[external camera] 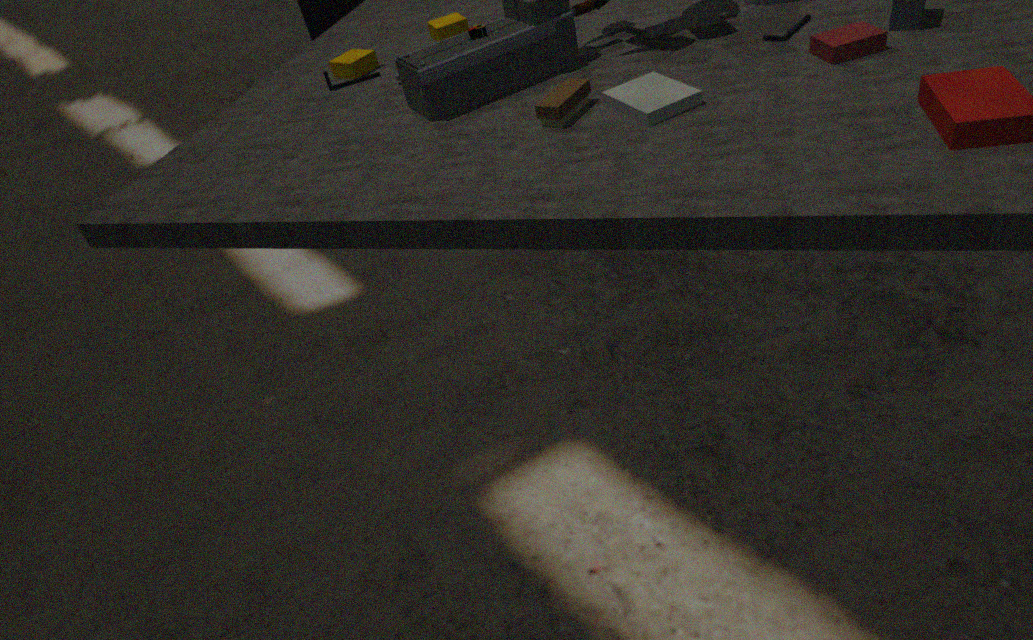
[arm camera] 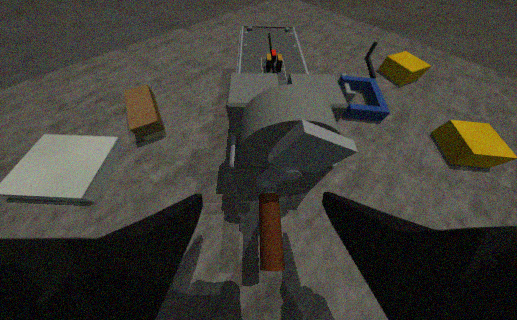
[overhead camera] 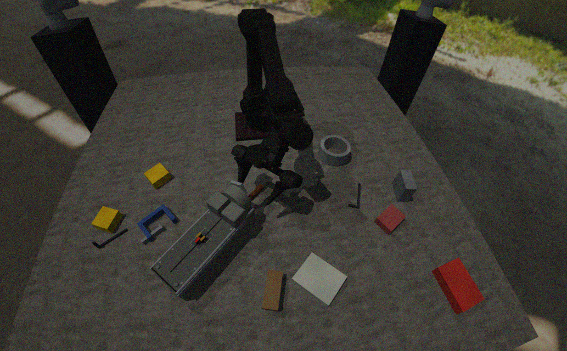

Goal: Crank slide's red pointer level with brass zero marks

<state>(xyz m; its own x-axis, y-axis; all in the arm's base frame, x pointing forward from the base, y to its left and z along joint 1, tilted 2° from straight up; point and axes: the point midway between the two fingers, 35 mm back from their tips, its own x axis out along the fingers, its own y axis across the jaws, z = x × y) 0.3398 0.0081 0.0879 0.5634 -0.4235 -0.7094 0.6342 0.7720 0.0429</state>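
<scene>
Right now my gripper tip is 20 mm past the brown crank handle, 10 mm to the right of it and 10 mm above it. From my gripper tip the other things lie so: white plate 200 mm ahead, 150 mm to the left, 60 mm below; then red pointer 120 mm to the right, 120 mm ahead, 10 mm above; then brown block 220 mm ahead, 60 mm below, 40 mm to the left.
</scene>
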